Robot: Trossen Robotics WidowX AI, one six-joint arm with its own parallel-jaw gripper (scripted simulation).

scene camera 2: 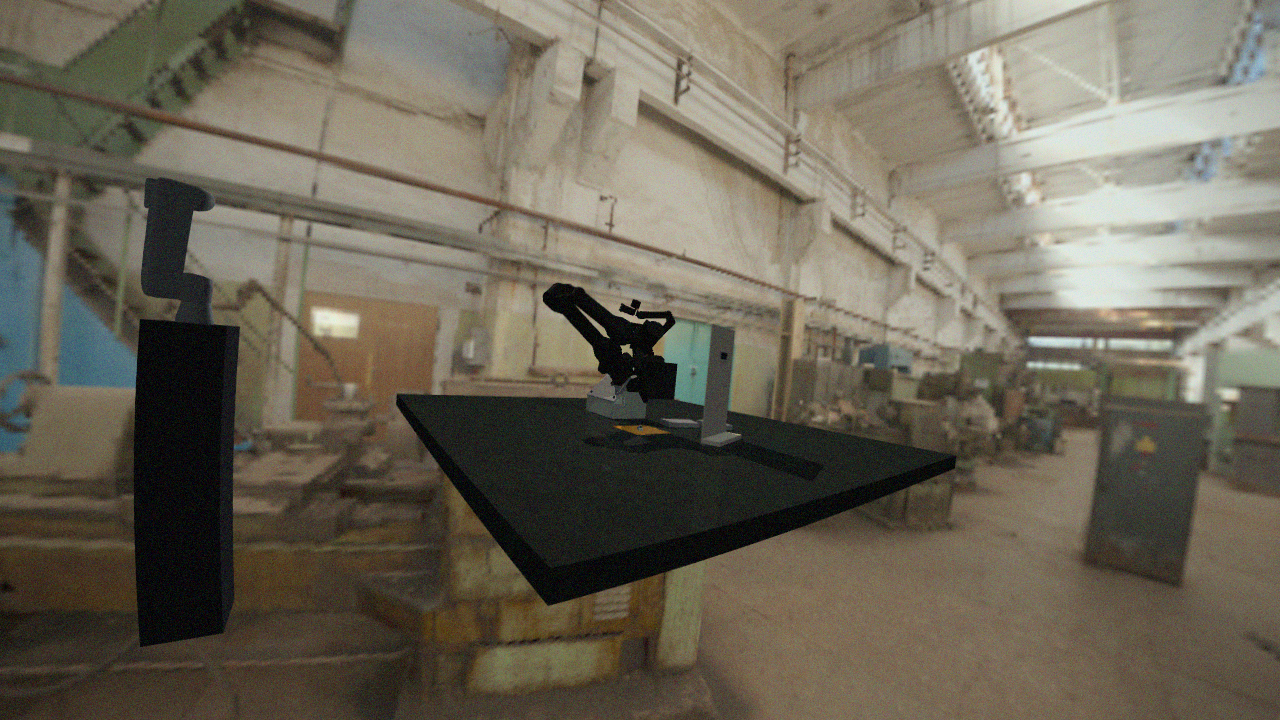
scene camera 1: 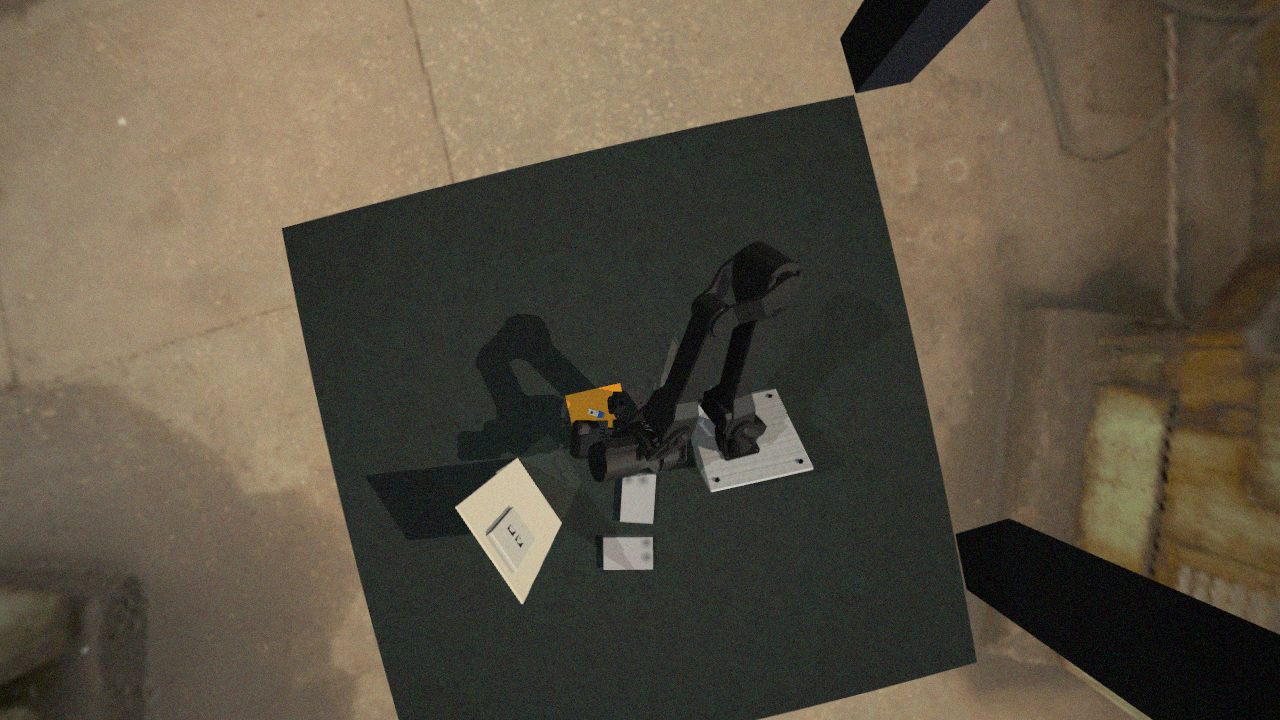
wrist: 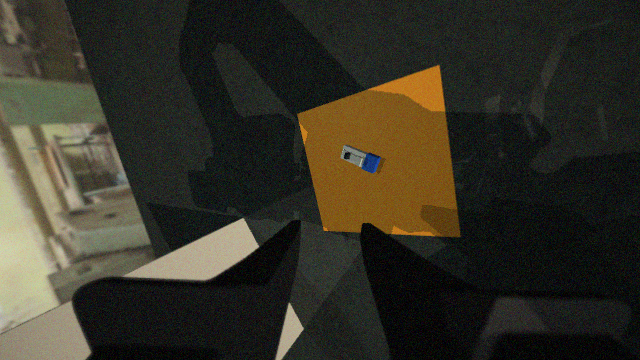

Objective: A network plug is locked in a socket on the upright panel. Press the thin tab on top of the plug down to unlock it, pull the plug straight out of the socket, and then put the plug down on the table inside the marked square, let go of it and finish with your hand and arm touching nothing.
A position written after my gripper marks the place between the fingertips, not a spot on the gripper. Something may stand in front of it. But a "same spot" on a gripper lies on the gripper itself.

Labels:
my gripper: scene camera 2; scene camera 1; wrist 331, 229
same spot on my gripper: (scene camera 1: 604, 430) = (scene camera 2: 643, 367)

